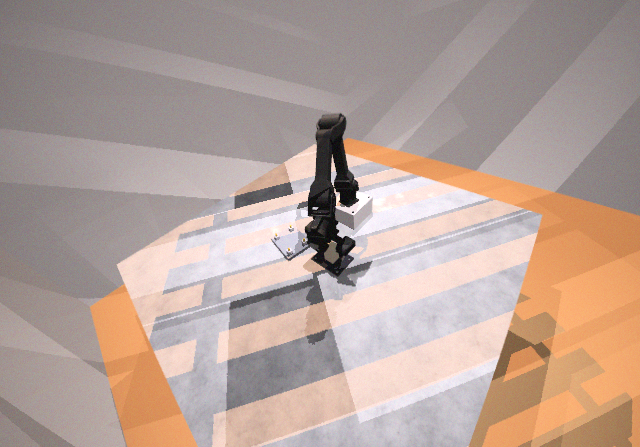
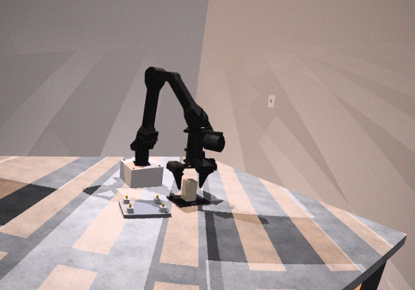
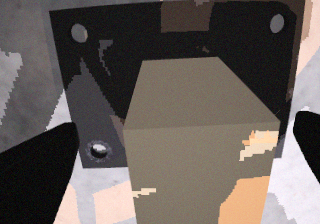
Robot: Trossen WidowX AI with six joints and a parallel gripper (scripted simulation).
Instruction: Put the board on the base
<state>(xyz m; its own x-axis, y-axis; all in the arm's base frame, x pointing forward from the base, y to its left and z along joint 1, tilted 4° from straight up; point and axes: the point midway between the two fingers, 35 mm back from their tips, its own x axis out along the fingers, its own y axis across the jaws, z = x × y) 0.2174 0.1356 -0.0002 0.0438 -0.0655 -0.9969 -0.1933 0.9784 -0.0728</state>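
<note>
The black board lies 20 mm below my gripper tip. Round my gripper tip: grey base 70 mm ahead, 180 mm to the right, 40 mm below.
</note>
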